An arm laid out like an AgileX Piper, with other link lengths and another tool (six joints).
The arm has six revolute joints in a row. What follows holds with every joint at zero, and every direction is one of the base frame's. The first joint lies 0.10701 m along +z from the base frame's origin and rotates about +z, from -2.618 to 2.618 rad. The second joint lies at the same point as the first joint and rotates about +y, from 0 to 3.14 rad. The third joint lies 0.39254 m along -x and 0.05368 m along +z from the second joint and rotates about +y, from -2.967 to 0 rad. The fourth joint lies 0.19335 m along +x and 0.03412 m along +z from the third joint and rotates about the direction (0.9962, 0, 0.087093), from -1.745 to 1.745 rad. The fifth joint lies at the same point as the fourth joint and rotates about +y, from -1.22 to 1.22 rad. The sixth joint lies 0.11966 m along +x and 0.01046 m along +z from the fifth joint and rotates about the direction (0.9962, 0, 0.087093), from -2.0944 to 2.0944 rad. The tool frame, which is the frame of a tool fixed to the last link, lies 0.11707 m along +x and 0.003 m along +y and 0.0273 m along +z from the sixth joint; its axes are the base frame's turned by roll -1.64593, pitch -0.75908 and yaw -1.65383 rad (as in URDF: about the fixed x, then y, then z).
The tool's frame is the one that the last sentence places.
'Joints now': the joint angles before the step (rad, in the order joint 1, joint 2, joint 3, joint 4, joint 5, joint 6). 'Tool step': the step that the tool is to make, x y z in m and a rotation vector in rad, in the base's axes. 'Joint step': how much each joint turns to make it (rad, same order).
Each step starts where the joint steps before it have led.
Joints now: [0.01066, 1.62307, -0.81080, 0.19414, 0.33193, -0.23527]
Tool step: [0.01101, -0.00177, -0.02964, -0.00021, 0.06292, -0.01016]
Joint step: [-0.00271, 0.08954, -0.00102, 0.00550, -0.02609, -0.00005]
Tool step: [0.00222, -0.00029, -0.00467, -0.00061, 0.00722, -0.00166]
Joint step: [0.00002, 0.01478, -0.00005, 0.00077, -0.00767, 0.00009]
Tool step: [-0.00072, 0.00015, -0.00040, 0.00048, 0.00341, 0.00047]
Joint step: [-0.00002, 0.00000, 0.00003, 0.00005, 0.00345, -0.00007]
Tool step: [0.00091, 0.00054, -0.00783, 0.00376, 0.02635, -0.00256]
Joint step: [-0.00001, 0.02232, -0.00689, 0.00151, 0.01092, 0.00320]
